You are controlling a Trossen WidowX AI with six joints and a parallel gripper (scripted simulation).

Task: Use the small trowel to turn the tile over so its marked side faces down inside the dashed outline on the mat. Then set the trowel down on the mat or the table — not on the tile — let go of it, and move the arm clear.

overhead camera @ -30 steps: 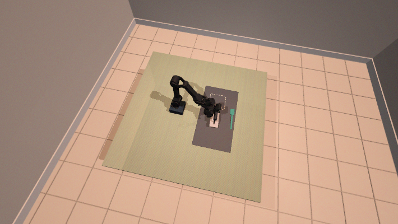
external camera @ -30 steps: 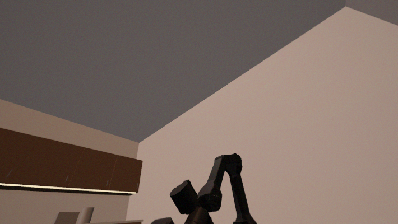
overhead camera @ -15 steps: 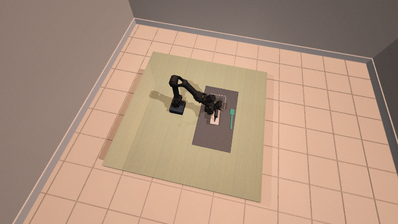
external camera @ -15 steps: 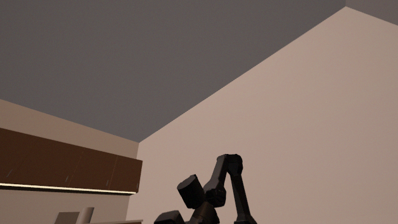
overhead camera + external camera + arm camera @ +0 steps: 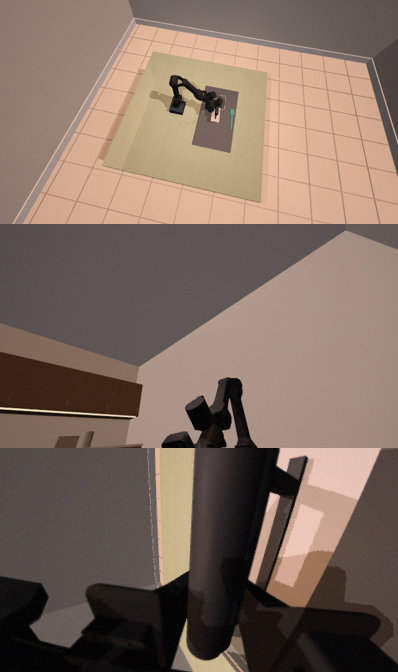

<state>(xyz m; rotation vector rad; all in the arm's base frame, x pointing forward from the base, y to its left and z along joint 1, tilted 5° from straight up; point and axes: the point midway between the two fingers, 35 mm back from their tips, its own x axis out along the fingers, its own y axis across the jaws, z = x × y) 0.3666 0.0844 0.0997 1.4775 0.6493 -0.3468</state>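
Right now the dark mat is 40 mm to the right of my gripper tip and 120 mm below it. Round my gripper tip: tile: 40 mm behind, 90 mm to the left, 60 mm below; then teal flat tool: 130 mm ahead, 100 mm below.
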